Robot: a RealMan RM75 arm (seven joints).
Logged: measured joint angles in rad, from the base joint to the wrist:
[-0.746 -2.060 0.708 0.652 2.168 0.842 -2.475]
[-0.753 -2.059 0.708 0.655 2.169 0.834 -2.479]
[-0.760 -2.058 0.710 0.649 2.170 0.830 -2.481]
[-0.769 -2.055 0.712 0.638 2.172 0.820 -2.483]
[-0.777 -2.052 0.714 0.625 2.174 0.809 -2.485]
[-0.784 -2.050 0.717 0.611 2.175 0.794 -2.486]
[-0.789 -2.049 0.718 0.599 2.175 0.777 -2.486]
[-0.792 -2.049 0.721 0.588 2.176 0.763 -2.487]
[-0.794 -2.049 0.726 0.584 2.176 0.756 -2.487]
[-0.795 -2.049 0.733 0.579 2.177 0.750 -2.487]
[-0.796 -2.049 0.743 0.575 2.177 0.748 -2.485]
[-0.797 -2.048 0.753 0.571 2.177 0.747 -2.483]
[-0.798 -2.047 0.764 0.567 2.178 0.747 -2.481]
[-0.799 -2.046 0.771 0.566 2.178 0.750 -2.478]
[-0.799 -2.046 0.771 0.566 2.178 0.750 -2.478]
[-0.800 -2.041 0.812 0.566 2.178 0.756 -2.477]
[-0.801 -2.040 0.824 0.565 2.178 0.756 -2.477]
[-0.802 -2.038 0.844 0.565 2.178 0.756 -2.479]
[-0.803 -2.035 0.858 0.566 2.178 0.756 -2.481]
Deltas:
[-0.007 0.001 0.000 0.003 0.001 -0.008 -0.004]
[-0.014 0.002 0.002 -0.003 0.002 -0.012 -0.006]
[-0.023 0.005 0.004 -0.014 0.004 -0.022 -0.008]
[-0.031 0.008 0.006 -0.027 0.006 -0.033 -0.010]
[-0.038 0.010 0.009 -0.041 0.007 -0.048 -0.011]
[-0.043 0.011 0.010 -0.053 0.007 -0.065 -0.011]
[-0.046 0.011 0.013 -0.064 0.008 -0.079 -0.012]
[-0.048 0.011 0.018 -0.068 0.008 -0.086 -0.012]
[-0.049 0.011 0.025 -0.073 0.009 -0.092 -0.012]
[-0.050 0.011 0.035 -0.077 0.009 -0.094 -0.010]
[-0.051 0.012 0.045 -0.081 0.009 -0.095 -0.008]
[-0.052 0.013 0.056 -0.085 0.010 -0.095 -0.006]
[-0.053 0.014 0.063 -0.086 0.010 -0.092 -0.003]
[-0.053 0.014 0.063 -0.086 0.010 -0.092 -0.003]
[-0.054 0.019 0.104 -0.086 0.010 -0.086 -0.002]
[-0.055 0.020 0.116 -0.087 0.010 -0.086 -0.002]
[-0.056 0.022 0.136 -0.087 0.010 -0.086 -0.004]
[-0.057 0.025 0.150 -0.086 0.010 -0.086 -0.006]

